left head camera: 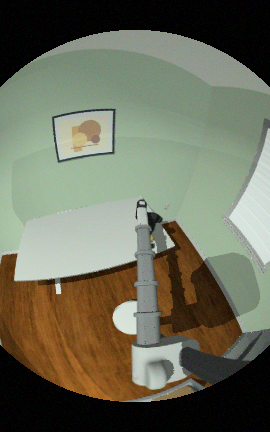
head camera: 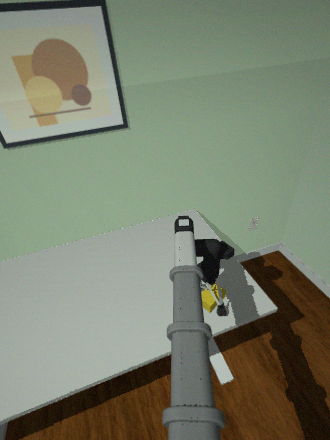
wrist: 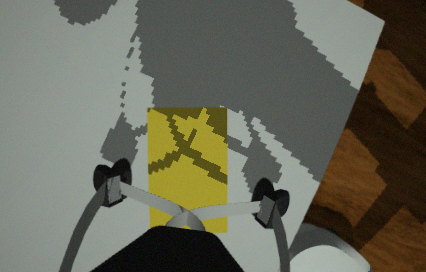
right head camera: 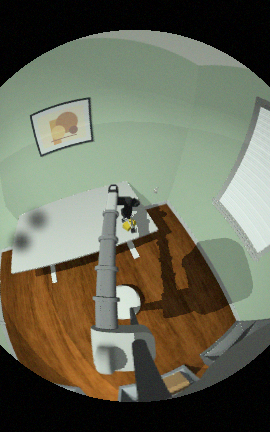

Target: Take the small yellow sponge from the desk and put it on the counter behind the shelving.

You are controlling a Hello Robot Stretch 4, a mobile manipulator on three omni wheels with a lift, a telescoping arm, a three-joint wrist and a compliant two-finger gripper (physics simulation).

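Pixels of known places: gripper, fingertip midpoint: (head camera: 209, 302) (wrist: 192, 184) (right head camera: 127, 226); robot's base, origin of the base link: (left head camera: 131, 316) (right head camera: 122, 301).
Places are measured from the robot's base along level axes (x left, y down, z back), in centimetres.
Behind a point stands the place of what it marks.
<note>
The small yellow sponge (head camera: 208, 301) {x -8.1, y -73.7, z -61.5 cm} (left head camera: 151, 239) {x -13.0, y -73.4, z -63.9 cm} (right head camera: 127, 226) {x -8.7, y -73.7, z -61.2 cm} (wrist: 210, 150) {x -12.4, y -73.7, z -65.1 cm} lies flat on the white desk (head camera: 100, 300) {x 37.3, y -69.2, z -65.9 cm} (left head camera: 75, 240) {x 52.8, y -69.2, z -60.9 cm} (right head camera: 75, 225) {x 38.9, y -69.2, z -65.0 cm} (wrist: 50, 100) {x -4.6, y -69.2, z -79.3 cm}, near its right end. My gripper (head camera: 214, 298) {x -8.8, y -69.9, z -63.7 cm} (wrist: 192, 184) {x -8.8, y -69.9, z -63.7 cm} is open and empty, a little above the desk. In the wrist view its fingertips stand apart, one to the left and one to the right of the sponge's lower part. The fingers' base hides the sponge's near edge. In the left head view the arm hides most of the sponge. I cannot make out the counter or the shelving.
The telescoping arm (head camera: 189, 350) {x 0.0, y -111.7, z -27.5 cm} (left head camera: 146, 270) {x -0.1, y -111.7, z -23.9 cm} (right head camera: 106, 255) {x -0.3, y -111.7, z -23.8 cm} reaches across the desk's front edge. A round white stool seat (left head camera: 124, 317) {x 7.7, y -18.7, z 0.1 cm} (right head camera: 128, 301) {x -7.7, y -18.7, z -0.8 cm} stands on the wooden floor beside the arm. The green wall with a framed picture (head camera: 60, 75) {x 45.9, y -148.2, z -115.0 cm} is behind the desk.
</note>
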